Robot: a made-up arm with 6 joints. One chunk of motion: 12 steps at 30 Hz.
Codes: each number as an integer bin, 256 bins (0 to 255) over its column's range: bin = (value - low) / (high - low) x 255, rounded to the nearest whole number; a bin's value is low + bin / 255 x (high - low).
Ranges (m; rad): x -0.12..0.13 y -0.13..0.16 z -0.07..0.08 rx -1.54..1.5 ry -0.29..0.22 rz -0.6..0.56
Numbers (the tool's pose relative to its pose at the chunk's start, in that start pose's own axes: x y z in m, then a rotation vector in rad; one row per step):
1: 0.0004 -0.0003 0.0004 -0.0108 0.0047 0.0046
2: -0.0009 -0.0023 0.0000 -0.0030 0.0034 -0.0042
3: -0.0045 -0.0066 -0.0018 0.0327 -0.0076 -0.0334
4: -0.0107 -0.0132 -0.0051 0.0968 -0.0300 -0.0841
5: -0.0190 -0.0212 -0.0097 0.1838 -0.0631 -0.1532
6: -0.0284 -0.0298 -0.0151 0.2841 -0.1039 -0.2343
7: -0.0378 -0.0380 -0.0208 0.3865 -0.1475 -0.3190
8: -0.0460 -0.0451 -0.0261 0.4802 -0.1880 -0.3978
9: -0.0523 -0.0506 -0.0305 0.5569 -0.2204 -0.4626
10: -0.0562 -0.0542 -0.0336 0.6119 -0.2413 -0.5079
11: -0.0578 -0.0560 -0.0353 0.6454 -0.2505 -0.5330
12: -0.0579 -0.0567 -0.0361 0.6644 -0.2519 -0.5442
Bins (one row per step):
1: 123 114 120 128 147 133
2: 121 112 119 129 147 131
3: 118 109 116 132 141 125
4: 111 103 110 137 130 113
5: 103 96 103 145 113 98
6: 93 88 93 153 93 80
7: 84 81 84 162 71 62
8: 75 75 75 169 51 44
9: 69 70 67 176 35 30
10: 65 67 62 181 24 20
11: 63 65 59 183 20 15
12: 63 64 58 185 19 12

